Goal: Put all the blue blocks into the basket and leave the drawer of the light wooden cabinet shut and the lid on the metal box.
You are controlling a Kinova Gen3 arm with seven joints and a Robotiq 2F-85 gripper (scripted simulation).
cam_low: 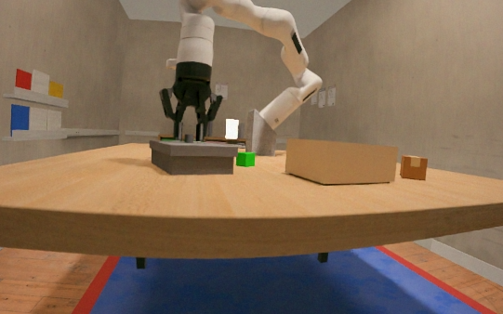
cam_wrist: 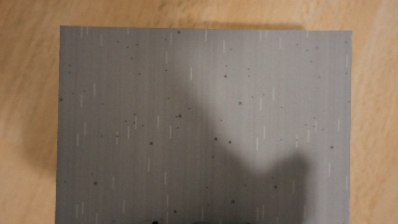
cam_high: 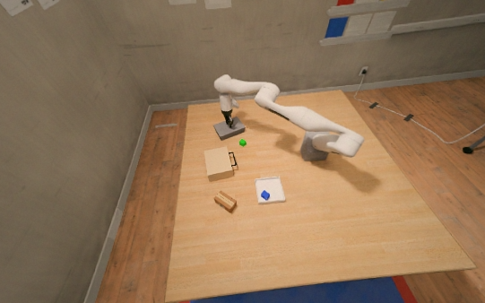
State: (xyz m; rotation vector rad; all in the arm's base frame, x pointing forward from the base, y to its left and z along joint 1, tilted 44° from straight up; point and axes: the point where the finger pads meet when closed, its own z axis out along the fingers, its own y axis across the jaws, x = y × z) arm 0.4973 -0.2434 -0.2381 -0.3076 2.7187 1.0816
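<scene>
The grey lid is 30 mm below my hand. The rest, counted from my hand: metal box: 50 mm below; green block: 150 mm to the left, 70 mm behind, 60 mm below; drawer: 300 mm to the left, 90 mm ahead, 40 mm below.
</scene>
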